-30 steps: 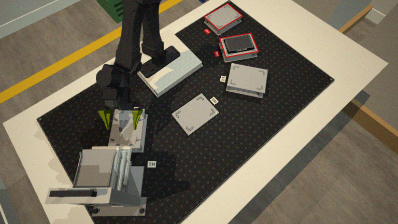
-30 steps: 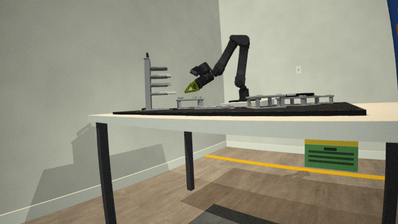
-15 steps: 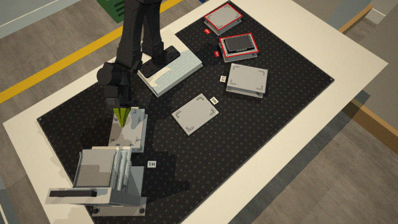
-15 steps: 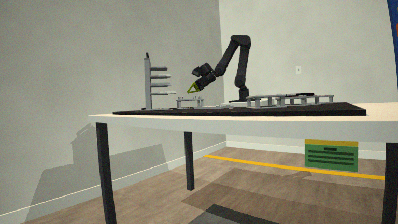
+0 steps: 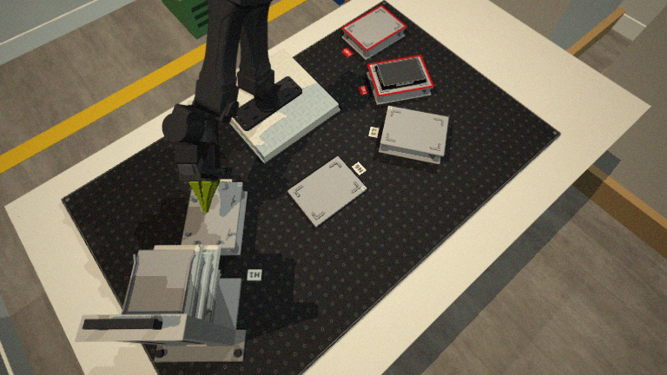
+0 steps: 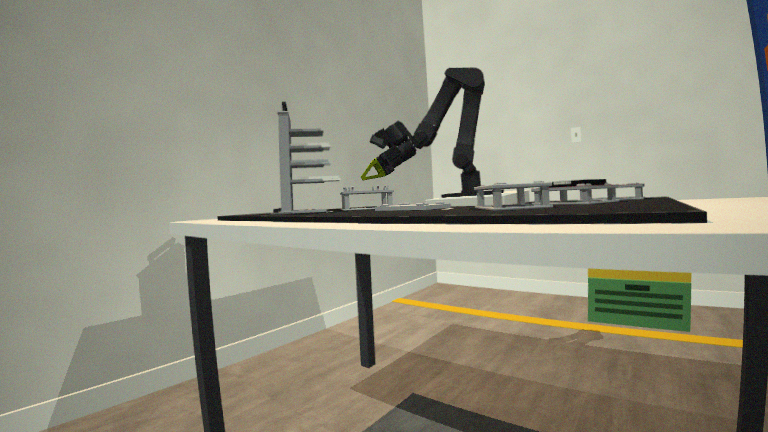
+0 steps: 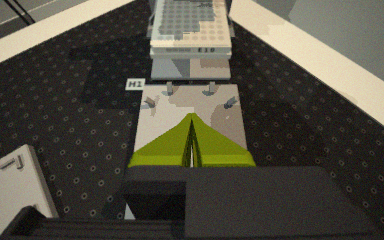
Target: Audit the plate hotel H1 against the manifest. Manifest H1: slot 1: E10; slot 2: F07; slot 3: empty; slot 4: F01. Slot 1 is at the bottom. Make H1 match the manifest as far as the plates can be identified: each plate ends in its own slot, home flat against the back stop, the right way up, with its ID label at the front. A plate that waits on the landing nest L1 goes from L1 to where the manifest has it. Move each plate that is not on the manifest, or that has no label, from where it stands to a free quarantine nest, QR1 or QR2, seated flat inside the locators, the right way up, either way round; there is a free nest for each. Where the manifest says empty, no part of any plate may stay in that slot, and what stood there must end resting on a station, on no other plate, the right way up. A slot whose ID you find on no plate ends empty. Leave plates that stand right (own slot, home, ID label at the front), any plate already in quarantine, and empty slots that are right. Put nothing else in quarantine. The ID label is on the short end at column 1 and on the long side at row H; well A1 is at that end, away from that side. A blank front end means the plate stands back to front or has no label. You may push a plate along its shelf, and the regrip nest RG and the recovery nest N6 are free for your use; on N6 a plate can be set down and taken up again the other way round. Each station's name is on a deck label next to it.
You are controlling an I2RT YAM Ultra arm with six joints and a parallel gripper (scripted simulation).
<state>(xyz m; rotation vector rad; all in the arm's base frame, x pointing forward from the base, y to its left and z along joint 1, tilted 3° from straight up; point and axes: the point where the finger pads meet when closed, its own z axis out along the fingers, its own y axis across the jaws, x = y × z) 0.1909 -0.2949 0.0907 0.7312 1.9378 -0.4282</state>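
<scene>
My hand is 5 cm above the regrip nest. The rest, counted from my hand: H1 deck label (16 cm ahead, 11 cm below); white well plate (11 cm ahead, 9 cm to the right); plate hotel H1 (19 cm ahead, 16 cm to the right, 5 cm above).
</scene>
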